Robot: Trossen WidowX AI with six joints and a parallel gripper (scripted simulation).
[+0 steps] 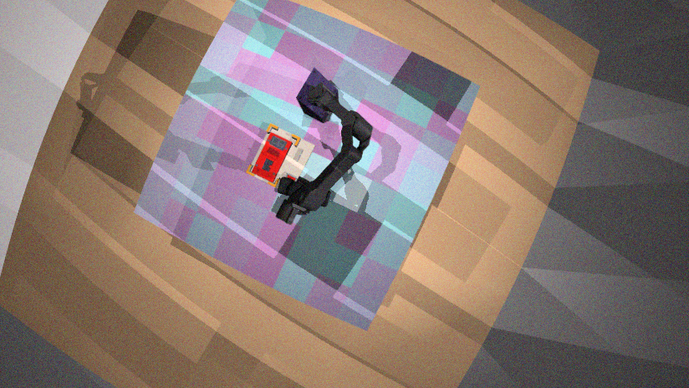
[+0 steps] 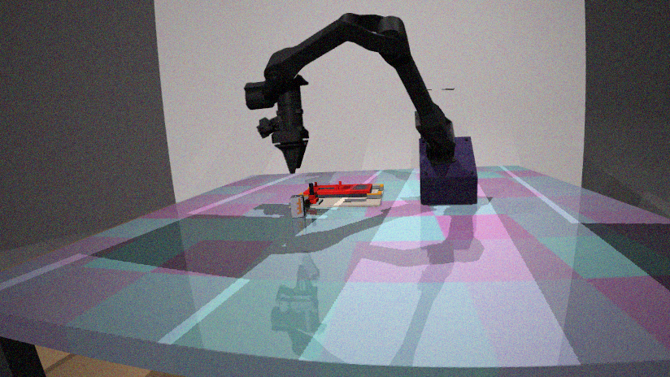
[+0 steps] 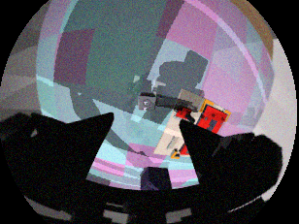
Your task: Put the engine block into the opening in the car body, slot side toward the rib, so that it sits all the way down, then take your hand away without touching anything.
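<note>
Right now the grey engine block is 9 cm below my gripper tip.
</note>
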